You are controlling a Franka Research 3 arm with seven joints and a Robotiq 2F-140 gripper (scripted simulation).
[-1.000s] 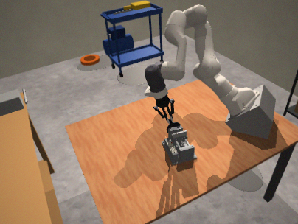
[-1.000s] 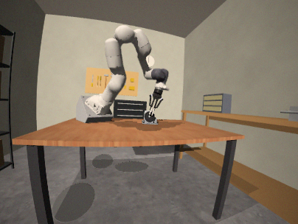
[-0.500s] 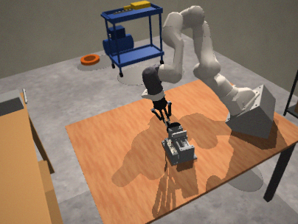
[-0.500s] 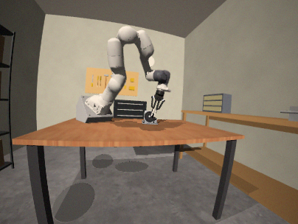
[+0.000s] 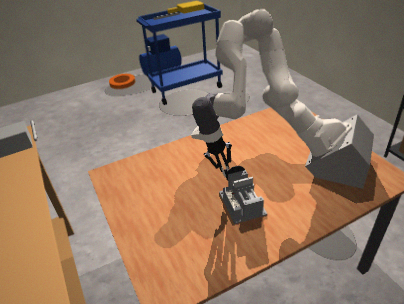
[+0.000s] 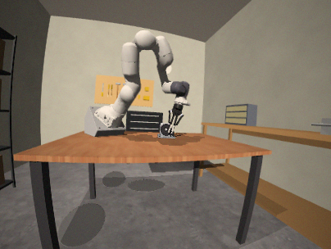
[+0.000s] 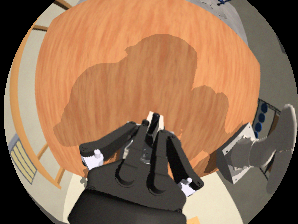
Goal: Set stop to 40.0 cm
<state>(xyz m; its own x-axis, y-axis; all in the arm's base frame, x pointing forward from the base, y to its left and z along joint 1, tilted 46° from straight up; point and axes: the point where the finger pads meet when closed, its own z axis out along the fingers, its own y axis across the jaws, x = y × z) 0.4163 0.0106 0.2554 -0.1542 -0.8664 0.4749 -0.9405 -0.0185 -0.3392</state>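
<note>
The handwheel is 2 cm to the left of my hand, 2 cm below it and 1 cm behind it.
</note>
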